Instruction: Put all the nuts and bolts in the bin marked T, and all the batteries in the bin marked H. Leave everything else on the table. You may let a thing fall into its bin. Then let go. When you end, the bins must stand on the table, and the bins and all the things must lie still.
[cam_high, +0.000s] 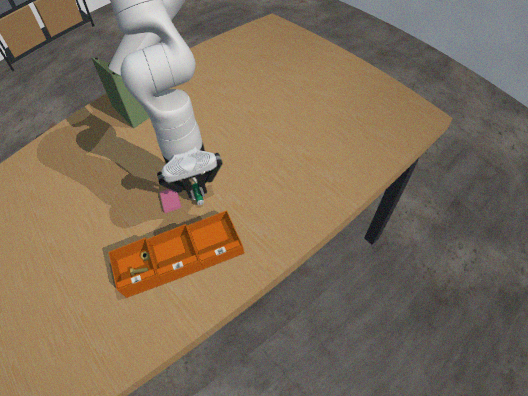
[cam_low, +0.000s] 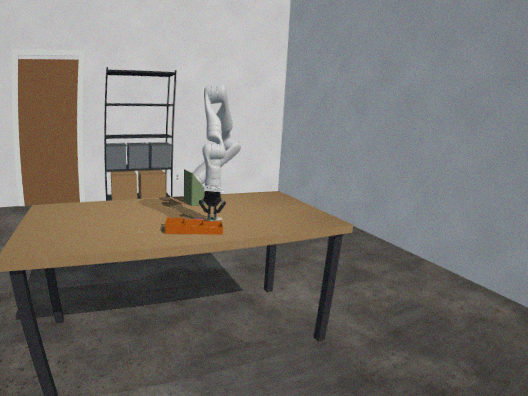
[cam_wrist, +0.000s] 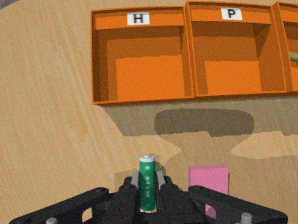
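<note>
The white domino is 4 cm behind my hand, 4 cm to the left of it and 2 cm below it. Round my hand: pink eraser 3 cm behind, 5 cm to the right, 2 cm below; orange bin unit 9 cm ahead, 11 cm to the right, 1 cm below; green battery 2 cm below.
</note>
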